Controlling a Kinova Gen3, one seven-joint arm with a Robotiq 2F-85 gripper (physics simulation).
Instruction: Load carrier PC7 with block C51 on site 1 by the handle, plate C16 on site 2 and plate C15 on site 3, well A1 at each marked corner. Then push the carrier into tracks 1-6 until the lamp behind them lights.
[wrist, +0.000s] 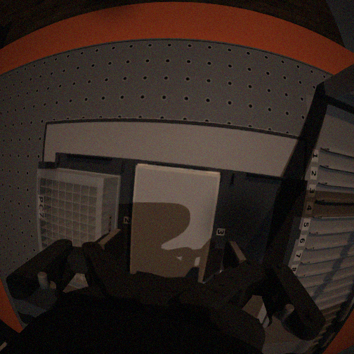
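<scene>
The carrier PC7 (245, 205) is dark and lies across the middle of the wrist view. A translucent block with square wells (70, 207) sits at its left end, beside the PC7 label. A plain pale plate (162, 187) sits on the carrier between the marks 2 and 3, with a shadow over its lower part. The dark carrier surface right of mark 3 shows no plate. My gripper (173, 246) is open, its fingertips low in the view, left and right of the pale plate, with nothing held. Well letters and marked corners cannot be read.
At the right stands a bank of tracks (340, 202) with number labels 1 to 8. A pale strip (165, 142) runs along the far side of the carrier. Beyond it is a grey perforated deck (165, 107) with an orange border (170, 22).
</scene>
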